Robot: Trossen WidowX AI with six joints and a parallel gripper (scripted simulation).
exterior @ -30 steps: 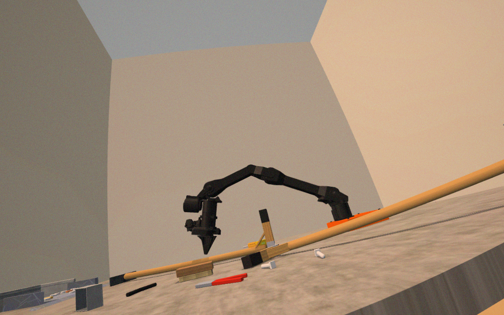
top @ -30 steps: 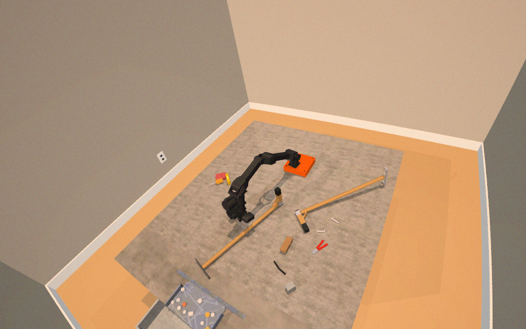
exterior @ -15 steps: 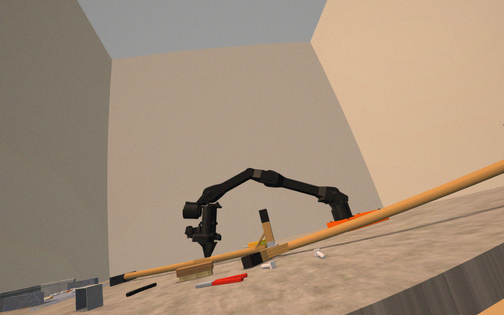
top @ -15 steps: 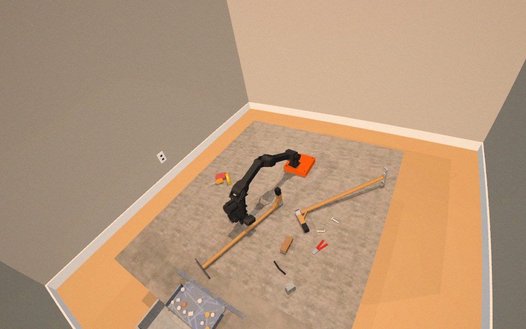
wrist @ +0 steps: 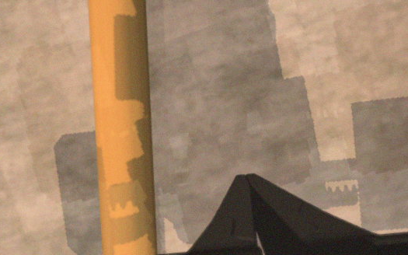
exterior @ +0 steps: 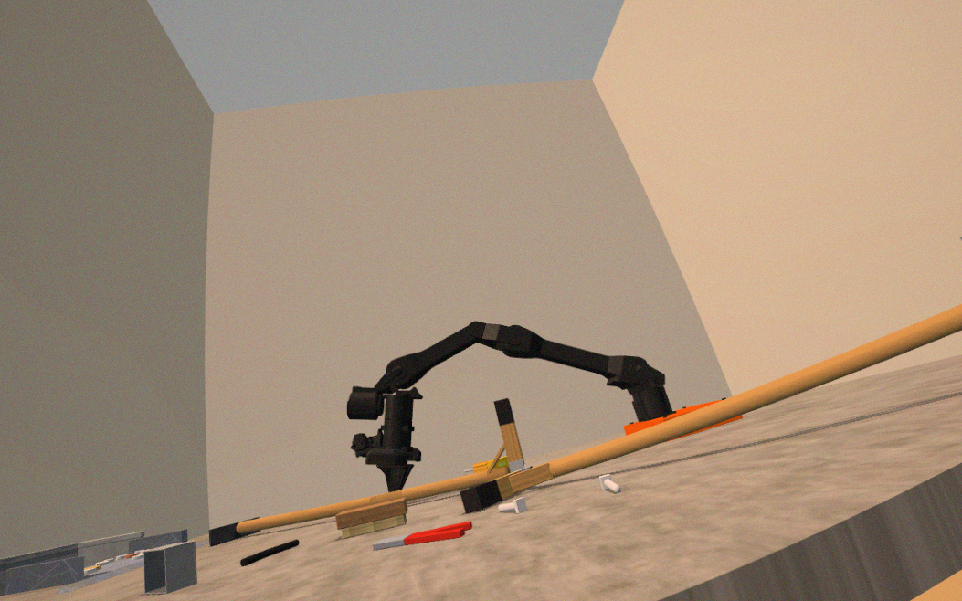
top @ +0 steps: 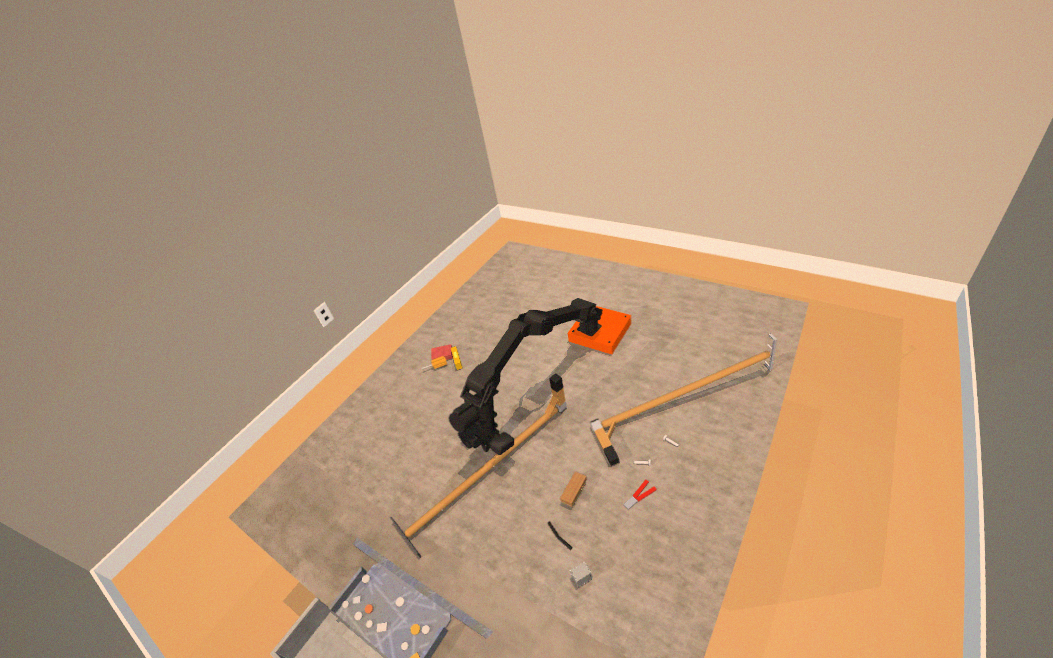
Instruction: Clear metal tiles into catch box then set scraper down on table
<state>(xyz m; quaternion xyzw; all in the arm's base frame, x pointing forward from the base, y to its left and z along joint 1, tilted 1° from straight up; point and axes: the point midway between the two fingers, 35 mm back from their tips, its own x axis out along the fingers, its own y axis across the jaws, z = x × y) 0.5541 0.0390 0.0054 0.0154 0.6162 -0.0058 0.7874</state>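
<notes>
Now: gripper tip 3 cm short of the long scraper, 5 cm to the right of it and 5 cm below it. Also, from my gripper tip: wooden block (5 cm behind, 28 cm to the left); orange-handled screwdriver (15 cm behind, 41 cm to the right, 1 cm above); black strip (7 cm ahead, 33 cm to the left).
</notes>
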